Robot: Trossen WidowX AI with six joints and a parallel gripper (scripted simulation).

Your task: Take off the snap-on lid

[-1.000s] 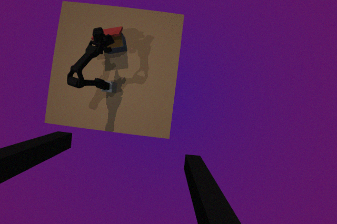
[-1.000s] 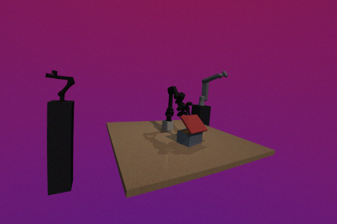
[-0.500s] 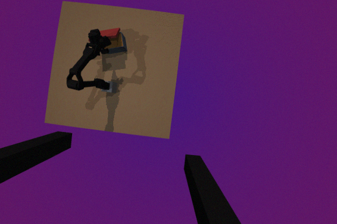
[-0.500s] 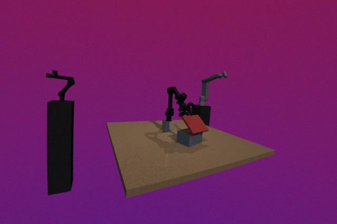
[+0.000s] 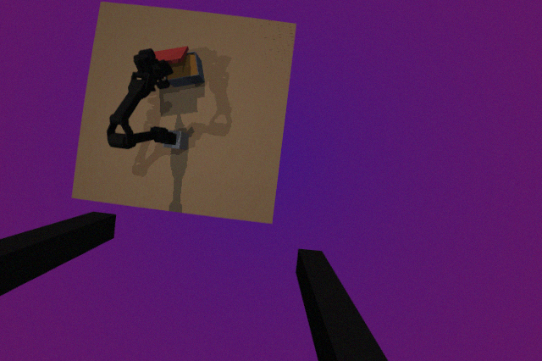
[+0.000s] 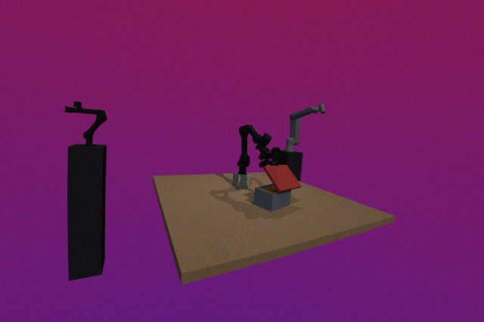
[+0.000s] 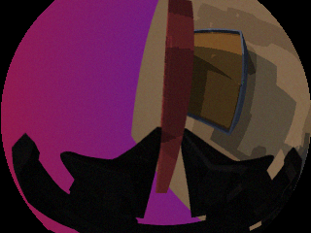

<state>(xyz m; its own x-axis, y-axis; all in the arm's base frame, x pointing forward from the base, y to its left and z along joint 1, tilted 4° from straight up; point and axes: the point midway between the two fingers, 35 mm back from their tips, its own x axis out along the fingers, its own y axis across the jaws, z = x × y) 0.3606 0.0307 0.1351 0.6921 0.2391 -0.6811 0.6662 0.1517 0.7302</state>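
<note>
My gripper tip is 60 mm short of the red lid, 10 mm to the right of it and 50 mm above it. Round my gripper tip: blue-grey storage box: 50 mm ahead, 50 mm to the right, 180 mm below.
</note>
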